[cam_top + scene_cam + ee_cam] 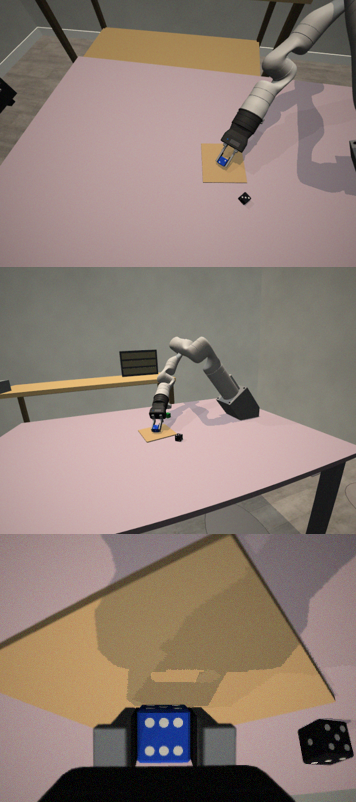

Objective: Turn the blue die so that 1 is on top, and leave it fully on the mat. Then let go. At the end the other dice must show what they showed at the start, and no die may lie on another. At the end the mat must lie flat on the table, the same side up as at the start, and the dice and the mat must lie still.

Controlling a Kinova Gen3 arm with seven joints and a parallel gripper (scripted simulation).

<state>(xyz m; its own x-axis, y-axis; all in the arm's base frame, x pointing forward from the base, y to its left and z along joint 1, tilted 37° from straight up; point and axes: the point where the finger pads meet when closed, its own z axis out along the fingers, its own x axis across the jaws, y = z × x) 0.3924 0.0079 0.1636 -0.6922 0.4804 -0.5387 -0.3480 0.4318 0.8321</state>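
Now: hand 10 mm to the right of the blue die. From my hand the other things lie so: tan mat 20 mm below; then black die 60 mm behind, 110 mm to the left, 10 mm below; then green die 110 mm behind, 170 mm to the right, 10 mm below.
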